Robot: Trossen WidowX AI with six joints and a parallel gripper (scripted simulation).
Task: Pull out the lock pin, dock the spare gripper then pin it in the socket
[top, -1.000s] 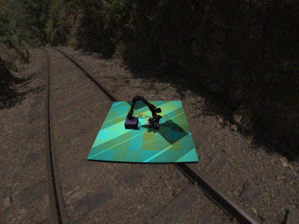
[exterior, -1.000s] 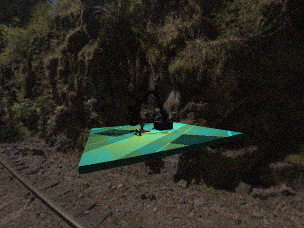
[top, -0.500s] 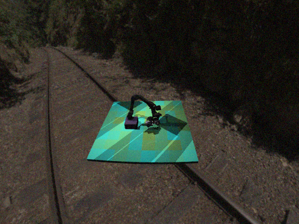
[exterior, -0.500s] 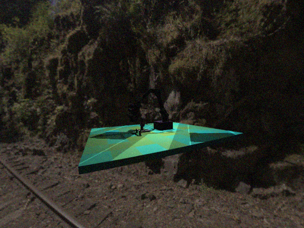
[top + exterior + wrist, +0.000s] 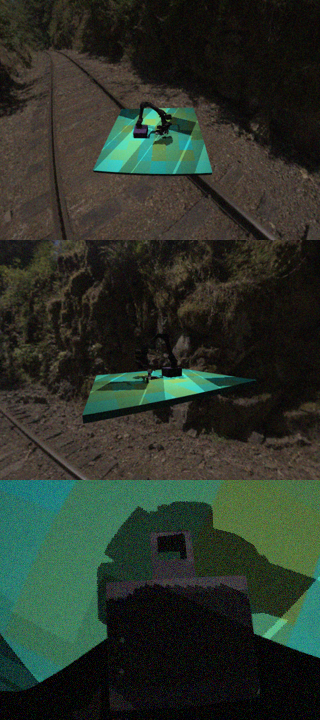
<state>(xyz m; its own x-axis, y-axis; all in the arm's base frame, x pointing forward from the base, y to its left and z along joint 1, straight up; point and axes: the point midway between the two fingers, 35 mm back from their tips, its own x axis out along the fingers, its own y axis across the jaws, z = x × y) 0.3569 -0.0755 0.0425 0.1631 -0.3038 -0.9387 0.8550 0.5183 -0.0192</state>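
The spare gripper is 1 cm above my gripper tip. From my gripper tip the other things lie so: mount: 8 cm behind, 10 cm to the left, 5 cm below.
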